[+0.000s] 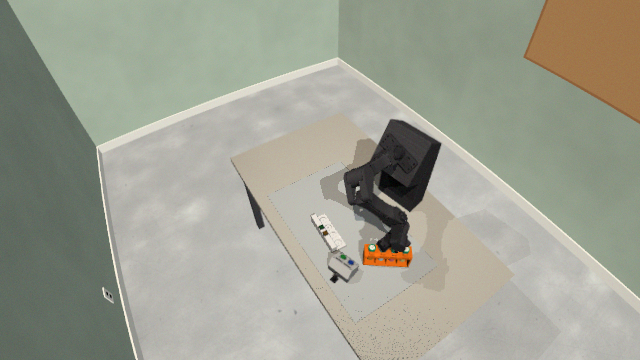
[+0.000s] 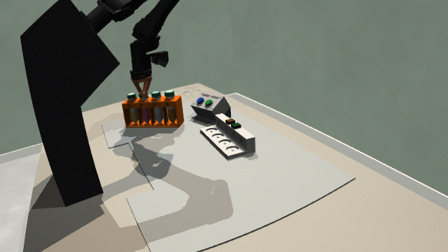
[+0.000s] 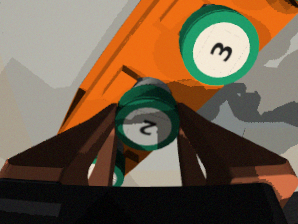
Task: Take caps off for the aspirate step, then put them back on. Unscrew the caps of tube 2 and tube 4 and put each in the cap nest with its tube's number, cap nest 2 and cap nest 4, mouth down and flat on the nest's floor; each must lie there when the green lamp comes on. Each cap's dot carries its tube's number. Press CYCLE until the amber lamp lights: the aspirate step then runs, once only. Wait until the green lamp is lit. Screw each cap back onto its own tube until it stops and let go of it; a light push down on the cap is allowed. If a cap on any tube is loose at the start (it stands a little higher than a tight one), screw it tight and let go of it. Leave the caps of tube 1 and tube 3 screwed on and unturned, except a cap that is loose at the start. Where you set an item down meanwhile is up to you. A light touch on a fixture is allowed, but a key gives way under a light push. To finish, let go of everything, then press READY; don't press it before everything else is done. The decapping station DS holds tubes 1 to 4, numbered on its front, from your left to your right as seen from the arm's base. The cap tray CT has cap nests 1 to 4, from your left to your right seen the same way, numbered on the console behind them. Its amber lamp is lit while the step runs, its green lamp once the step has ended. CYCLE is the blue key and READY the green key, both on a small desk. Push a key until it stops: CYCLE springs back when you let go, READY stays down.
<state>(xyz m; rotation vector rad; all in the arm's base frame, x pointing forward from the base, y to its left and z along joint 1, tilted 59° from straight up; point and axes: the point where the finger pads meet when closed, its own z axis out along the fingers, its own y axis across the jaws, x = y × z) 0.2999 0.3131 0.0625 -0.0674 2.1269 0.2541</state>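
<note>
My gripper is now 5 cm past the cap 1 and 2 cm to the right of it. From my hand the other things lie so: green ready key 23 cm ahead, 6 cm to the right, 5 cm below; blue cycle key 20 cm ahead, 2 cm to the right, 5 cm below.
</note>
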